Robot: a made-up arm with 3 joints. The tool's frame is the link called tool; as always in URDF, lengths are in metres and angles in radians. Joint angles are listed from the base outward. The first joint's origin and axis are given. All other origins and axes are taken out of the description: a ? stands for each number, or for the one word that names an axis. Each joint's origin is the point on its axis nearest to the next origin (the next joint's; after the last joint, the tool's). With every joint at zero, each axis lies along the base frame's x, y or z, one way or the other. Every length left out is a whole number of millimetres.
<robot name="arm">
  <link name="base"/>
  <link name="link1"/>
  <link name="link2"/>
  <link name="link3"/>
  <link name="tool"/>
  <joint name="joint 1" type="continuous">
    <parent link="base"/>
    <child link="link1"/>
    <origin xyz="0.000 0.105 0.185" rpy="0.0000 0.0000 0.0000"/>
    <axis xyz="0 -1 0"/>
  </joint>
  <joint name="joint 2" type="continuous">
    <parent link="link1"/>
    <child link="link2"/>
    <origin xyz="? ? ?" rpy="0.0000 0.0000 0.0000"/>
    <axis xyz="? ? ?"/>
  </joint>
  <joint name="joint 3" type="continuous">
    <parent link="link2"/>
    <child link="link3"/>
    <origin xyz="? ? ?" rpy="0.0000 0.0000 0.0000"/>
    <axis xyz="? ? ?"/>
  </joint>
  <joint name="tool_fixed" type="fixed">
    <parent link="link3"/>
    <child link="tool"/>
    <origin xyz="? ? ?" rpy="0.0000 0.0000 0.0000"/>
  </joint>
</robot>
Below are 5 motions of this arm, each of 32 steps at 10 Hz.
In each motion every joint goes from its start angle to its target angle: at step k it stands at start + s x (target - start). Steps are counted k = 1, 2, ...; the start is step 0. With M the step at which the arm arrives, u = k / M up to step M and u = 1 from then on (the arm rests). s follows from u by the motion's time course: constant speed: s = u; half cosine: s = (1 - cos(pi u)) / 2; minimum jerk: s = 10 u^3 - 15 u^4 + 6 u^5.
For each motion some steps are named. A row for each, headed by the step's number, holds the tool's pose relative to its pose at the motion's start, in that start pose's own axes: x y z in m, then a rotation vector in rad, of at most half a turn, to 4 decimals.
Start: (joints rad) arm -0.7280 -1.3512 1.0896
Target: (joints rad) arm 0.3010 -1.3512 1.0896
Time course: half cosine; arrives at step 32
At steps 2, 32:
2: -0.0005 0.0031 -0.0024 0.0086 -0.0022 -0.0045
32: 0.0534 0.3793 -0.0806 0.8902 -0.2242 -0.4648

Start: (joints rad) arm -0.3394 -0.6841 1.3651
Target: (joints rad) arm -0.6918 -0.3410 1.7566
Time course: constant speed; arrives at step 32
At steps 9, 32:
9: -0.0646 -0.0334 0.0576 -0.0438 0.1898 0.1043
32: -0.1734 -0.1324 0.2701 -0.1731 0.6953 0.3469

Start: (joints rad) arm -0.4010 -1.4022 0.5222
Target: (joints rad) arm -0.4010 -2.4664 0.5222
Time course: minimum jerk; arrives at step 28
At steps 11, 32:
11: 0.0212 -0.0545 -0.0368 -0.2815 0.0000 -0.1620
32: 0.0312 -0.2077 -0.0542 -0.9224 0.0000 -0.5308

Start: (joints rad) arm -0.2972 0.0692 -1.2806
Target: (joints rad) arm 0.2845 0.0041 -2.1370
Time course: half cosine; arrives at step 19
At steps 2, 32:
2: 0.0100 0.0003 0.0056 0.0005 -0.0389 0.0020
32: 0.2034 0.0193 0.4598 0.0321 -1.4375 0.0643

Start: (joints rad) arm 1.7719 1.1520 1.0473
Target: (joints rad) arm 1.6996 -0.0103 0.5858
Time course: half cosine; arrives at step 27
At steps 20, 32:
20: 0.2014 -0.1509 -0.0179 -0.6178 -0.3073 -0.7667
32: 0.2113 -0.2002 -0.0041 -0.7696 -0.3437 -0.8798

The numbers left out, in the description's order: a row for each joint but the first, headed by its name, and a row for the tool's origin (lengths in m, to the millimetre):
joint 2: xyz -0.005 0.000 0.387, axis 1 0 0
joint 3: xyz 0.000 0.157 0.109, axis 0 1 0
tool: xyz -0.057 0.000 -0.326

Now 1 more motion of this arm.
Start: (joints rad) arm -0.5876 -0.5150 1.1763
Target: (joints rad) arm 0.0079 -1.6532 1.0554
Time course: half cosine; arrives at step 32
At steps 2, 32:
2: 0.0027 0.0013 -0.0031 -0.0016 -0.0061 -0.0112
32: 0.3161 0.0140 -0.2007 0.0141 -0.3988 -1.2391

